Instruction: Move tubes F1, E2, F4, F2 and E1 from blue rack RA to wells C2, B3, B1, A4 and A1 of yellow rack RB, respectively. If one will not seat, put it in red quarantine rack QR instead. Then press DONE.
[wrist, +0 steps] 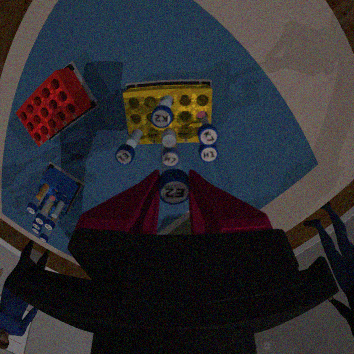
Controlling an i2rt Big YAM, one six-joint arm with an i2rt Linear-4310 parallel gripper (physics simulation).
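Places are measured from the arm's base along level axes (x right, y ahead, z up), in metres.
Pixels of known places: gripper, fingertip midpoint: (173, 176).
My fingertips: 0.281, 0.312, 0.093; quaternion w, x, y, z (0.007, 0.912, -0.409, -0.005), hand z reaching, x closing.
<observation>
Ahead of a thing's pixels: the offset from my fingertips to its top centre, as dx, dy, dz. "spot": to the spot under its first point. Level surfaces: height alone.
My gripper (173, 176) is shut on tube E2 {spot: -0.001, -0.002, +0.010} (174, 188), holding it by its blue cap with the white label E2 facing the camera. The cap is in front of the near side of yellow rack RB {-0.013, +0.001, -0.159} (194, 109); the tube's lower end and its height over the wells cannot be made out. RB holds several blue-capped tubes, among them one marked K2 {+0.004, +0.019, -0.084} (162, 117) near its middle and others along its near side. Blue rack RA {-0.349, +0.093, -0.159} (65, 181) is at the lower left with several blue-capped tubes, their labels too small to read. Red rack QR {-0.134, +0.178, -0.159} (63, 79) is at the upper left, its wells empty.
Along RB's near side are a cap at the left (125, 154), a cap in the middle (170, 158), and two caps at the right (208, 134) (208, 153). A blue mat {dz -0.212} (240, 110) lies under the racks on a pale table {dz -0.215} (320, 95). The DONE button cannot be made out.
</observation>
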